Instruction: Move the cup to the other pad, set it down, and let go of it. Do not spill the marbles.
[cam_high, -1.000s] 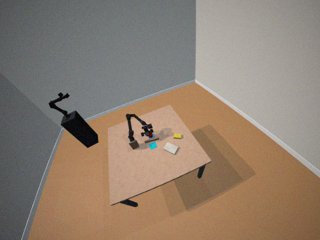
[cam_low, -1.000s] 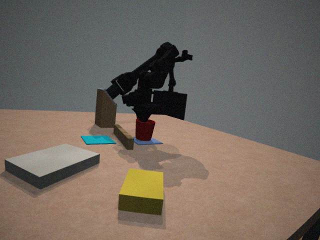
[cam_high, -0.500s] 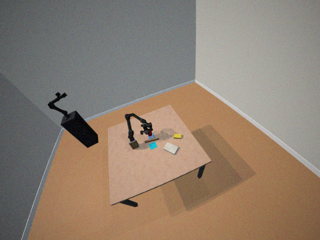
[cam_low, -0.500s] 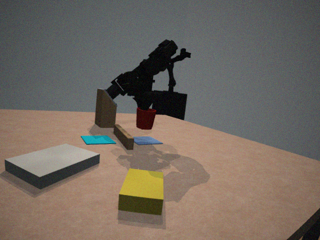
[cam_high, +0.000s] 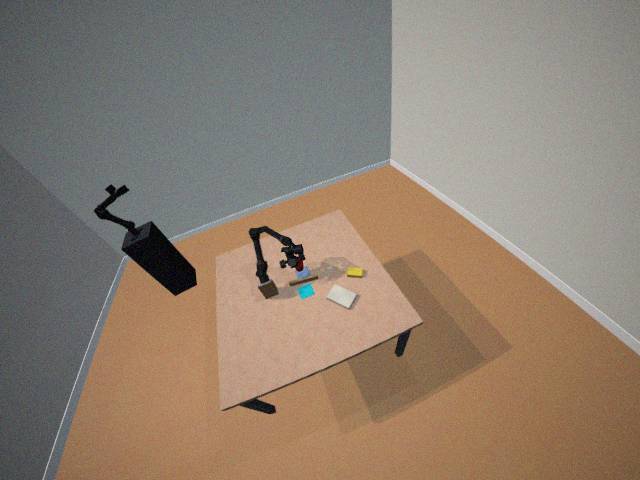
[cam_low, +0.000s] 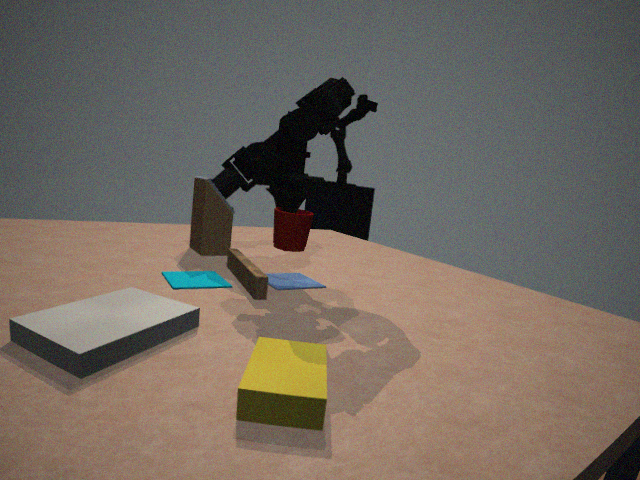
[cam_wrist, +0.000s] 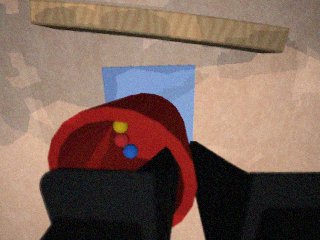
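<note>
The blue marble lies 4 cm ahead of my gripper tip, 1 cm to the left of it and 2 cm below it. The rest, counted from my gripper tip: red cup (3 cm ahead); low wooden bar (1 cm ahead, 8 cm to the right, 9 cm below); cyan pad (1 cm behind, 17 cm to the right, 11 cm below).
</note>
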